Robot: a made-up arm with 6 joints. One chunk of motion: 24 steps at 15 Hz.
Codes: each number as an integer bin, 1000 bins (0 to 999) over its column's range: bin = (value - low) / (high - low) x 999, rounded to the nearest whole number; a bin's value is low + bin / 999 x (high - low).
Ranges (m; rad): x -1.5..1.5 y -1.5..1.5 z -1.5..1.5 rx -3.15..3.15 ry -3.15..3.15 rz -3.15..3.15
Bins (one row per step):
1: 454 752 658 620 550 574
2: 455 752 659 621 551 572
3: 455 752 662 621 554 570
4: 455 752 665 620 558 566
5: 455 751 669 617 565 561
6: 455 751 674 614 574 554
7: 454 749 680 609 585 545
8: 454 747 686 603 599 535
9: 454 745 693 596 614 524
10: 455 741 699 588 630 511
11: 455 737 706 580 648 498
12: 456 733 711 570 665 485
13: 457 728 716 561 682 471
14: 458 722 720 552 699 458
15: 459 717 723 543 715 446
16: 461 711 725 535 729 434
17: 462 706 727 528 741 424
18: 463 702 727 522 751 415
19: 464 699 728 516 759 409
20: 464 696 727 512 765 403
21: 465 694 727 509 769 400
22: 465 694 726 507 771 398
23: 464 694 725 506 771 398
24: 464 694 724 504 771 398
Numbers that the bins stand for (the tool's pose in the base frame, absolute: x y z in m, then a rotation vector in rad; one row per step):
1: -0.1366 0.7583 0.4760 0.7599 0.3185 0.4698
2: -0.1336 0.7583 0.4790 0.7662 0.3248 0.4572
3: -0.1336 0.7583 0.4880 0.7662 0.3437 0.4446
4: -0.1336 0.7583 0.4970 0.7599 0.3689 0.4194
5: -0.1336 0.7553 0.5090 0.7410 0.4131 0.3878
6: -0.1336 0.7553 0.5240 0.7221 0.4698 0.3437
7: -0.1366 0.7492 0.5420 0.6905 0.5392 0.2869
8: -0.1366 0.7432 0.5601 0.6527 0.6275 0.2239
9: -0.1366 0.7372 0.5811 0.6086 0.7221 0.1545
10: -0.1336 0.7252 0.5991 0.5581 0.8230 0.0725
11: -0.1336 0.7132 0.6201 0.5077 0.9365 -0.0095
12: -0.1306 0.7012 0.6351 0.4446 1.0437 -0.0914
13: -0.1276 0.6862 0.6502 0.3878 1.1509 -0.1797
14: -0.1246 0.6682 0.6622 0.3311 1.2581 -0.2617
15: -0.1216 0.6532 0.6712 0.2743 1.3590 -0.3374
16: -0.1156 0.6351 0.6772 0.2239 1.4473 -0.4131
17: -0.1126 0.6201 0.6832 0.1797 1.5230 -0.4761
18: -0.1096 0.6081 0.6832 0.1419 1.5860 -0.5329
19: -0.1066 0.5991 0.6862 0.1041 1.6365 -0.5707
20: -0.1066 0.5901 0.6832 0.0788 1.6743 -0.6086
21: -0.1036 0.5841 0.6832 0.0599 1.6995 -0.6275
22: -0.1036 0.5841 0.6802 0.0473 1.7122 -0.6401
23: -0.1066 0.5841 0.6772 0.0410 1.7122 -0.6401
24: -0.1066 0.5841 0.6742 0.0284 1.7122 -0.6401

